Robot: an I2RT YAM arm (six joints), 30 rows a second.
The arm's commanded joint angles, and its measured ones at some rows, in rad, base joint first. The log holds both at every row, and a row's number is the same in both.
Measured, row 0:
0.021, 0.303, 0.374, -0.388, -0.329, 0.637
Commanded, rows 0 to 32:
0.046, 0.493, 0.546, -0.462, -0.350, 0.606
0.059, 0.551, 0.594, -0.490, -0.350, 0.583
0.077, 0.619, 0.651, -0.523, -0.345, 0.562
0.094, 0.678, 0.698, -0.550, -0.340, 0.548
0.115, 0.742, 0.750, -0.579, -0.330, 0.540
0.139, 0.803, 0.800, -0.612, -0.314, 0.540
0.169, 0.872, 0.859, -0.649, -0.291, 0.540
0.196, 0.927, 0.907, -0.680, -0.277, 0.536
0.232, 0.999, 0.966, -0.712, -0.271, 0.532
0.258, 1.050, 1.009, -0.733, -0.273, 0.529
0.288, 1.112, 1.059, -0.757, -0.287, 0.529
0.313, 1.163, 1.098, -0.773, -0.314, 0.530
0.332, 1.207, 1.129, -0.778, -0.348, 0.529
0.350, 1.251, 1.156, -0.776, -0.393, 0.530
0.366, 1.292, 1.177, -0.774, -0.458, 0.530
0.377, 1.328, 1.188, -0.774, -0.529, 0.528
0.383, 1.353, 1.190, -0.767, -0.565, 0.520
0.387, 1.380, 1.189, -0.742, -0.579, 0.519
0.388, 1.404, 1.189, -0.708, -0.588, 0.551
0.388, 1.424, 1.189, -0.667, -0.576, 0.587
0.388, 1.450, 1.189, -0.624, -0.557, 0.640
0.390, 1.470, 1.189, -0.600, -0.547, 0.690
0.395, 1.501, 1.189, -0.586, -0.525, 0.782
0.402, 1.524, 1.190, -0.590, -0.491, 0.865
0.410, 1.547, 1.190, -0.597, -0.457, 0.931
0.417, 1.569, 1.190, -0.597, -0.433, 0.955
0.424, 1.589, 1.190, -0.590, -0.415, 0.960
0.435, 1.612, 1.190, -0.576, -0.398, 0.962
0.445, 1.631, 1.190, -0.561, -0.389, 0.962
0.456, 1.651, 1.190, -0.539, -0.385, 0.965
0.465, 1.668, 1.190, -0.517, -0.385, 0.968
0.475, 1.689, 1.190, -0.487, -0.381, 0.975
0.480, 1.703, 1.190, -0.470, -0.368, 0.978
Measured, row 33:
0.454, 1.671, 1.174, -0.501, -0.414, 0.911
